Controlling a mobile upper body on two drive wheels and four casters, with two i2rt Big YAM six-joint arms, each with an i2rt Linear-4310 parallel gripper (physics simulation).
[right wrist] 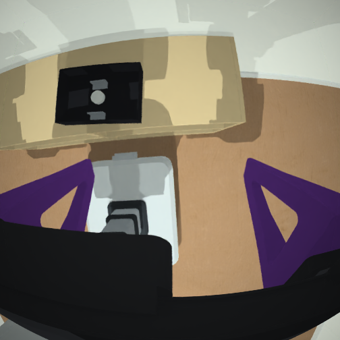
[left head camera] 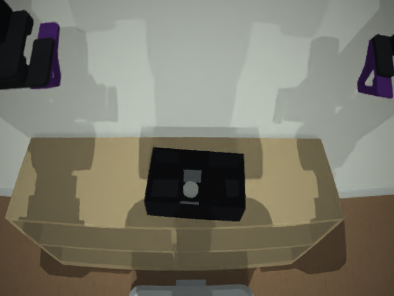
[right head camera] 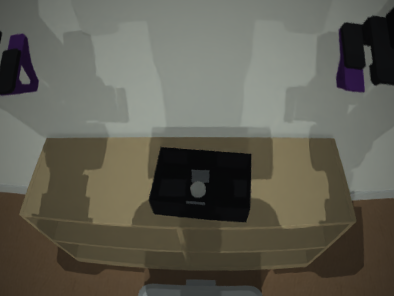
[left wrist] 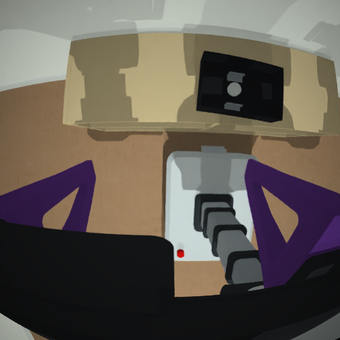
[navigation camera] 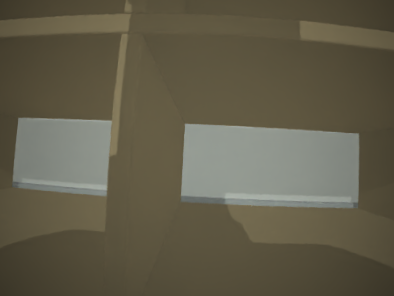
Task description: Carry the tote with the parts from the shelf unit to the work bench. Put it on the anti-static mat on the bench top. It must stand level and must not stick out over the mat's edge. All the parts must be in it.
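Frame: origin at the left arm's base, x ahead, y left, z up, level; metres.
Where they show: left gripper, fingertip midpoint: (left head camera: 23, 83) (right head camera: 7, 89); right gripper, fingertip midpoint: (left head camera: 387, 91) (right head camera: 372, 86).
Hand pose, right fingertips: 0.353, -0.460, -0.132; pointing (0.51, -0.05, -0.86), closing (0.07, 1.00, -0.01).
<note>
After its pixels a point has its place, as x, y, z.
The black open tote (left head camera: 215, 210) {0.471, -0.289, -0.725} (right head camera: 220, 212) {0.471, -0.291, -0.736} (left wrist: 255, 111) (right wrist: 125, 117) stands upright on the shelf unit's wooden top (left head camera: 110, 175) {0.637, 0.065, -0.800} (right head camera: 120, 175) {0.635, 0.064, -0.800} (left wrist: 160, 75) (right wrist: 187, 75), near its middle. Inside show a grey block (left head camera: 192, 175) {0.632, -0.225, -0.784} (left wrist: 236, 76), a round light-grey part (left head camera: 190, 189) {0.571, -0.217, -0.773} (right wrist: 97, 97) and a grey piece (left wrist: 233, 106) (right wrist: 96, 115) by the front wall; dark corners may hide more. My left gripper (left wrist: 169, 168) and right gripper (right wrist: 170, 161) are open and empty, high and apart at either side of the tote. The work bench and mat do not show.
A pale wall (left head camera: 200, 65) {0.846, -0.243, -0.483} stands close behind the shelf unit. My white base (left wrist: 182, 200) (right wrist: 167, 210) is near the unit's front, on the brown floor (left wrist: 125, 190) (right wrist: 215, 200). In the navigation camera, the unit's upright divider (navigation camera: 145, 150) {0.475, -0.170, -1.180} and shelf edge (navigation camera: 65, 25) {0.446, -0.099, -1.076} are very close.
</note>
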